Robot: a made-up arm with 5 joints.
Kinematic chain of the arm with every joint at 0, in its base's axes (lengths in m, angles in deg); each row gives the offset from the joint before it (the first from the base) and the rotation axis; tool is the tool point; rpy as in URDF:
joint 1: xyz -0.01 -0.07 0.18 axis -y
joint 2: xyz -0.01 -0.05 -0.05 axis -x
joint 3: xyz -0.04 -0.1 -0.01 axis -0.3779 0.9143 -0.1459
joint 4: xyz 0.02 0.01 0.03 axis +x
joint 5: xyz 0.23 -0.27 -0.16 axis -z
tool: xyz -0.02 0 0.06 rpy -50.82 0.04 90.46
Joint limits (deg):
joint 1: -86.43..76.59
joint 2: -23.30..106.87
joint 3: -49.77..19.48
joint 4: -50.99..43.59
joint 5: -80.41..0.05
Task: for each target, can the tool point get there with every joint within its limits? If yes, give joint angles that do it. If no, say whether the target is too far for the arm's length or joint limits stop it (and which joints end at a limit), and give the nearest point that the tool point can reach.
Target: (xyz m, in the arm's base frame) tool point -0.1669 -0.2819 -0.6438
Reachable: no: too far | nearest point -0.0929 -0.2559 -0.2554 | short by 0.396 m
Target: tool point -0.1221 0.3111 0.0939
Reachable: no: joint limits stop it (at a limit: joint 1, joint 2, joint 3, joint 4) | nearest point -0.2553 0.2018 0.2836 | short by 0.256 m
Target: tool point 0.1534 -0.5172 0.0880
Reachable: yes | joints -28.97 -9.13 -4.13 -34.90 -67.18
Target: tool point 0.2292 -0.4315 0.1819
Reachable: yes | joints -25.67 39.92 -14.90 7.49 -37.82
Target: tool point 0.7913 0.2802 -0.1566
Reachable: no: too far | nearest point 0.3361 0.0674 0.0622 | short by 0.548 m
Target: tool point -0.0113 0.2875 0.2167
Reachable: no: joint limits stop it (at a limit: joint 2, joint 4, joint 5) | nearest point -0.0191 0.1936 0.4365 | short by 0.239 m
